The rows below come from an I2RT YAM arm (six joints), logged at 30 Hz.
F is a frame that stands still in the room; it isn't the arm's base.
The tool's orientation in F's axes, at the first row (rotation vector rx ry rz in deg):
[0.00 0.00 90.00]
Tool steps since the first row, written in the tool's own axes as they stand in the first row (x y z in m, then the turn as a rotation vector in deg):
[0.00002 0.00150 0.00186 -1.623 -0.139 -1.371]
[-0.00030 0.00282 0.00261 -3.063 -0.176 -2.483]
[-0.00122 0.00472 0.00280 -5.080 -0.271 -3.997]
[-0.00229 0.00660 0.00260 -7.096 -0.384 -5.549]
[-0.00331 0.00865 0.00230 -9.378 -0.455 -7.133]
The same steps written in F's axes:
[-0.00150 0.00002 0.00186 0.139 -1.623 -1.371]
[-0.00282 -0.00030 0.00261 0.176 -3.063 -2.483]
[-0.00472 -0.00122 0.00280 0.271 -5.080 -3.997]
[-0.00660 -0.00229 0.00260 0.384 -7.096 -5.549]
[-0.00865 -0.00331 0.00230 0.455 -9.378 -7.133]

